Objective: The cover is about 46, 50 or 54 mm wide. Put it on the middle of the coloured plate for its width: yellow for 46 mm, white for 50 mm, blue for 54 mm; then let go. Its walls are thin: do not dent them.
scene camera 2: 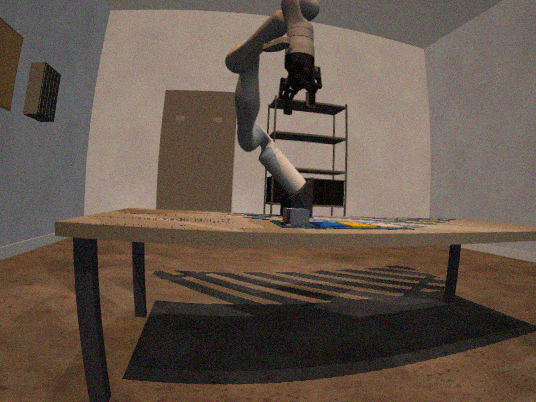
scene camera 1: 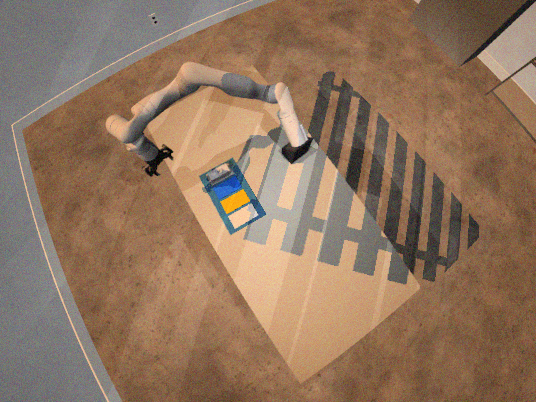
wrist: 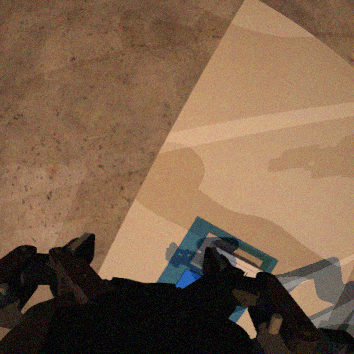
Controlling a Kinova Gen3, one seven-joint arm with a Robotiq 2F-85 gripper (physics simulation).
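Note:
The cover (scene camera 1: 220, 171) (scene camera 2: 296, 217) (wrist: 244, 264) is a small pale box, partly in shadow, at one end of the teal board (scene camera 1: 260, 213) (wrist: 197, 225). A finger hides part of it in the wrist view. The blue plate (scene camera 1: 228, 188) (scene camera 2: 325, 225) (wrist: 187, 278) lies beside it, then the yellow plate (scene camera 1: 235, 201) (scene camera 2: 357, 224), then the white plate (scene camera 1: 242, 217) at the far end. My gripper (scene camera 1: 159, 161) (scene camera 2: 299, 107) (wrist: 148, 252) is open and empty, high above table height. In scene camera 1 it appears off to the left of the board, over the table's long edge.
The board lies on the wooden table (scene camera 1: 310, 320) (scene camera 2: 150, 236), near its long left edge in scene camera 1. The arm's dark base (scene camera 1: 297, 151) stands on the table to the right of the board. Striped shadows cross the table and floor. A shelf rack (scene camera 2: 346, 155) stands behind.

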